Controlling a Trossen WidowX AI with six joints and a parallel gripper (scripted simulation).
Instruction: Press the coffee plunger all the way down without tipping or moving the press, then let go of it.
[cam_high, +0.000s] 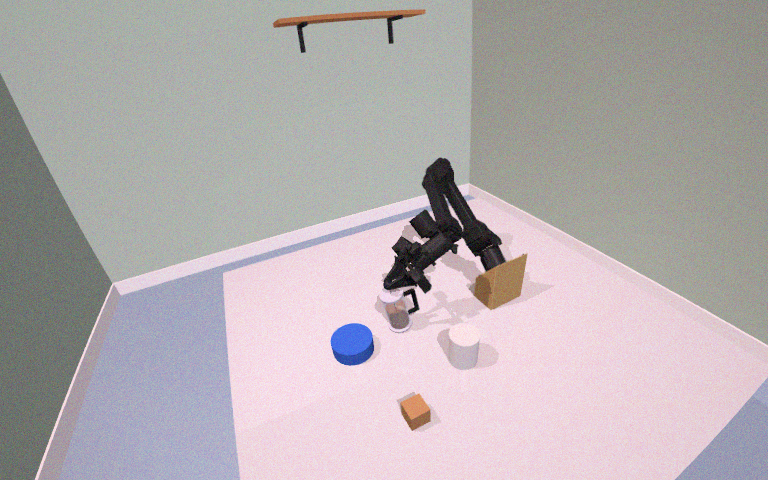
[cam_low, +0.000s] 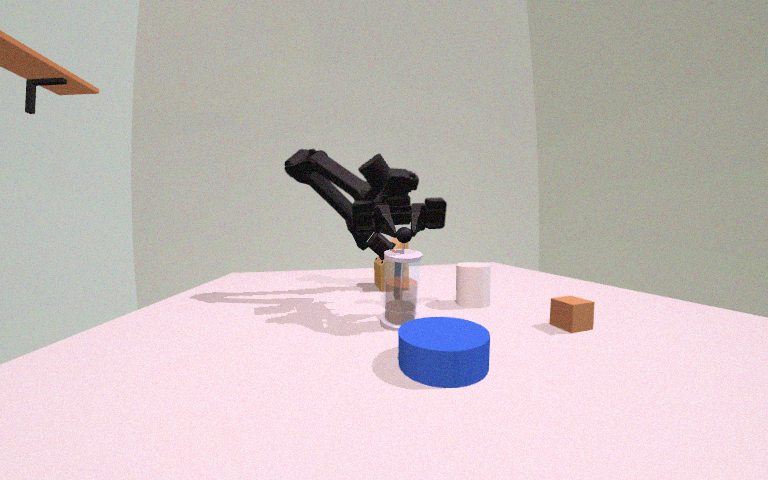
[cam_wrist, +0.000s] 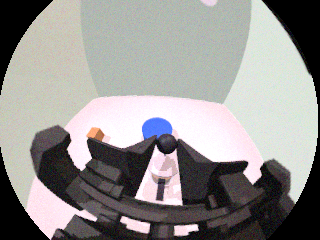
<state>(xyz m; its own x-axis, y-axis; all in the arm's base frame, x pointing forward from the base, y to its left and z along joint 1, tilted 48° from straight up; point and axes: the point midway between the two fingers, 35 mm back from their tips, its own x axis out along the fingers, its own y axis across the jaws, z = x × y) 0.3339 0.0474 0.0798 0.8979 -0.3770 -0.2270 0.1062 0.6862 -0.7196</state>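
My gripper tip is now 8 cm above the coffee press and 4 cm past it. Round my gripper tip: blue cylinder: 15 cm below, 13 cm ahead, 2 cm to the left.
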